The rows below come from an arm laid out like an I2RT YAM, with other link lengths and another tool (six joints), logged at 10 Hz.
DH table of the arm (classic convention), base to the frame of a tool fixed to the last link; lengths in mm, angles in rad. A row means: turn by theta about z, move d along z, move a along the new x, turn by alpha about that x. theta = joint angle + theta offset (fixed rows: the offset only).
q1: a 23  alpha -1.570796  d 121  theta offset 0
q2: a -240.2  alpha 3.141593  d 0  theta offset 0
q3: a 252.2  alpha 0  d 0  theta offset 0.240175
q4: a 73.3  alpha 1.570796  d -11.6  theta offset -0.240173
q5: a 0  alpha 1.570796  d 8.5  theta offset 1.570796
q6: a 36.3  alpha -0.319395  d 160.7  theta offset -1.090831
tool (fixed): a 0  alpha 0  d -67.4  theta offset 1.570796
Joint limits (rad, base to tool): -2.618..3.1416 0..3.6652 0..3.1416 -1.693..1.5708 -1.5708..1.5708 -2.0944..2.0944
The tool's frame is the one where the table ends.
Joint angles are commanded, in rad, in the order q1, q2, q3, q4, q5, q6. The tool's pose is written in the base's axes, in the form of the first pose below.
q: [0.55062 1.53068 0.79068 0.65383 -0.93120 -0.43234]
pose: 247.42 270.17 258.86 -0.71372 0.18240 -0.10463 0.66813
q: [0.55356 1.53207 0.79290 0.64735 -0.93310 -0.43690]
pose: 246.73 271.16 258.33 -0.71526 0.18054 -0.10309 0.66721
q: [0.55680 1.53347 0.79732 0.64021 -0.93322 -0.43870]
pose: 246.42 272.37 258.50 -0.71643 0.17976 -0.10153 0.66641
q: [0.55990 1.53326 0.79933 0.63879 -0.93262 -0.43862]
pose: 245.81 273.25 259.08 -0.71650 0.17867 -0.10089 0.66673
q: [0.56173 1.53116 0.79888 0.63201 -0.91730 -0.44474]
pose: 246.38 273.77 258.59 -0.71669 0.18227 -0.10655 0.66467
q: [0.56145 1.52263 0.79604 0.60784 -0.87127 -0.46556]
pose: 249.25 273.59 256.74 -0.71746 0.19477 -0.12559 0.65692
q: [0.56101 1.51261 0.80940 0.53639 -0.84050 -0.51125]
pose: 251.31 274.26 254.76 -0.72610 0.19984 -0.14019 0.64280
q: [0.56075 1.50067 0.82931 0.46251 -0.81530 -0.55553]
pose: 252.81 274.90 255.39 -0.73419 0.20119 -0.15349 0.63002
